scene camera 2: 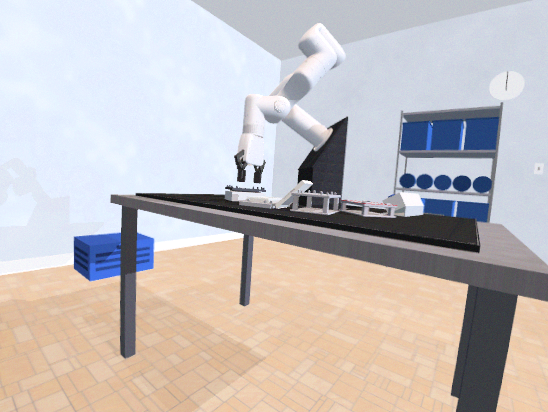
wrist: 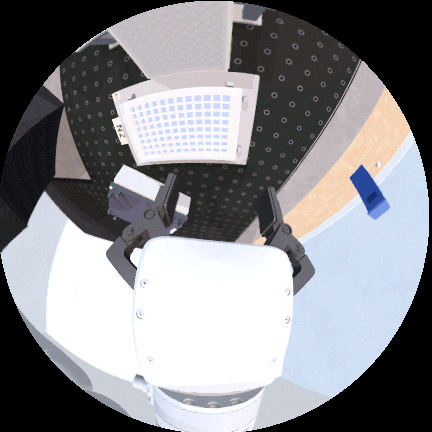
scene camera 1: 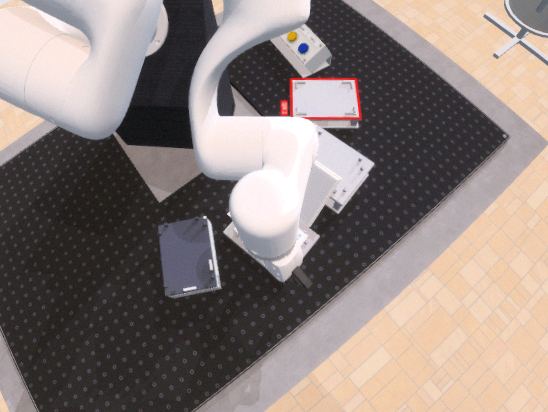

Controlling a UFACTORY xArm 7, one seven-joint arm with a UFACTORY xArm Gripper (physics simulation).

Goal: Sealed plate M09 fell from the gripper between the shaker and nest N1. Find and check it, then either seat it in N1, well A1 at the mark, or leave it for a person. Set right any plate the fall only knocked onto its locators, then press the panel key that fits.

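Frame: origin at the arm's base, x back, y right, z up, level; centimetres.
Seen in the pictures: gripper, between the fingertips: (scene camera 2: 249,182) (wrist: 220,188); arm's base, origin of its link: (scene camera 2: 323,140).
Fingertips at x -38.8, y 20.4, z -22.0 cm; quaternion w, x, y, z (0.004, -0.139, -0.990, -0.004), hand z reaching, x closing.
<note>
Offsets run from my fingertips to a thing's top centre. "spot": to the spot under its first point.
My gripper (scene camera 2: 250,181) (wrist: 220,188) is open and empty, above the table near nest N2 and the shaker; the arm hides much of N2 in scene camera 1. A pale plate (scene camera 1: 319,192) (scene camera 2: 296,194) (wrist: 185,40), seemingly M09, is tilted, its low end by N2 and its high end against the raised nest, apparently N1 @[dz -1.0, dx +0.8, dy -23.6 cm] (scene camera 1: 345,155). A white plate with blue wells @[dz -4.7, dx +3.9, dy -5.2 cm] (wrist: 185,125) lies on nest N2 @[spot: dz -6.3, dx -4.0, dy -7.6 cm] (scene camera 1: 310,242) (wrist: 251,120), set towards its lower-left side in the wrist view; whether it rides on locators is unclear. The dark-topped shaker @[spot: dz -2.4, dx +15.7, dy +7.6 cm] (scene camera 1: 185,255) (wrist: 145,187) shows behind a finger.
A red-bordered stand (scene camera 1: 325,78) (scene camera 2: 370,203) is beyond the raised nest. The key panel @[dz +0.5, dx +25.3, dy -54.8 cm] (scene camera 1: 315,57) (scene camera 2: 407,204) shows yellow and blue keys; the arm covers part of it. The black arm mount (scene camera 1: 160,125) (scene camera 2: 325,170) rises behind. A blue crate (scene camera 2: 114,256) (wrist: 370,195) is beyond the table.
</note>
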